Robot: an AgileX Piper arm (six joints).
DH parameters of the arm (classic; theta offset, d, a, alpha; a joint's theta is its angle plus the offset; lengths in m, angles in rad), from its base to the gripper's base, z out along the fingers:
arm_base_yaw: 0 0.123 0 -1.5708
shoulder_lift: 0.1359 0 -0.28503 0
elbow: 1.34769 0 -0.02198 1.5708
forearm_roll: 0 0.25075 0 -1.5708
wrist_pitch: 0 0 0 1.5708
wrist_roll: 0 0.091 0 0
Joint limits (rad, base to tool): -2.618..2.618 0..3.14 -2.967..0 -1.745..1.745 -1.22..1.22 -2.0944..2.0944
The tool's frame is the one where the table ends.
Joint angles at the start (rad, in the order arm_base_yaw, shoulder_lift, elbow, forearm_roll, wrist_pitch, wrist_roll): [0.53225 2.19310 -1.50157 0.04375 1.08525 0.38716]
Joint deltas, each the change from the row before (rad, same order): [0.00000 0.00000 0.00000 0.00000 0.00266 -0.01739]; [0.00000 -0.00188 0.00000 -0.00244 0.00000 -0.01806]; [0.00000 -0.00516 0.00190 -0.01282 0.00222 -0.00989]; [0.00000 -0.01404 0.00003 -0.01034 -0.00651 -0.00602]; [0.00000 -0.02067 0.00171 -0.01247 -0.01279 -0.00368]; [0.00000 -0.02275 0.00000 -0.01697 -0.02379 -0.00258]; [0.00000 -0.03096 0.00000 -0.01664 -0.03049 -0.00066]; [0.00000 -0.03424 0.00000 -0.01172 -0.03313 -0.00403]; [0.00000 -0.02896 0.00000 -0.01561 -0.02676 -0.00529]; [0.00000 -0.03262 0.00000 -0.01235 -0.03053 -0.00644]
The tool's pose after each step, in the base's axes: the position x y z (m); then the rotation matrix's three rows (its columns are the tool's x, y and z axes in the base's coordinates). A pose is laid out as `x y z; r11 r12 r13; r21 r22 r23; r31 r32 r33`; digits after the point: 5 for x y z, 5 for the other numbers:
0.34619 0.20797 0.11530; -0.98240 -0.14000 -0.12362; -0.13759 0.99010 -0.02786; 0.12630 -0.01036 -0.99194
0.34630 0.20781 0.11605; -0.97983 -0.15906 -0.12096; -0.15670 0.98723 -0.02880; 0.12400 -0.00926 -0.99224
0.34630 0.20662 0.11773; -0.97773 -0.17586 -0.11452; -0.17257 0.98426 -0.03814; 0.11943 -0.01753 -0.99269
0.34725 0.20620 0.12331; -0.97802 -0.18691 -0.09237; -0.18433 0.98221 -0.03580; 0.09742 -0.01798 -0.99508
0.34837 0.20570 0.13119; -0.97870 -0.19647 -0.05956; -0.19502 0.98036 -0.02930; 0.06415 -0.01706 -0.99779
0.35067 0.20549 0.14033; -0.97826 -0.20704 -0.01199; -0.20680 0.97821 -0.01842; 0.01554 -0.01554 -0.99976
0.35309 0.20544 0.15299; -0.97529 -0.21563 0.04815; -0.21584 0.97643 0.00079; -0.04719 -0.00962 -0.99884
0.35502 0.20560 0.16727; -0.96787 -0.22568 0.11084; -0.22407 0.97420 0.02698; -0.11407 0.00127 -0.99347
0.35642 0.20514 0.17954; -0.95698 -0.23882 0.16477; -0.23465 0.97105 0.04464; -0.17066 0.00406 -0.98532
0.35741 0.20479 0.19356; -0.94172 -0.25205 0.22279; -0.24278 0.96766 0.06853; -0.23286 0.01045 -0.97245

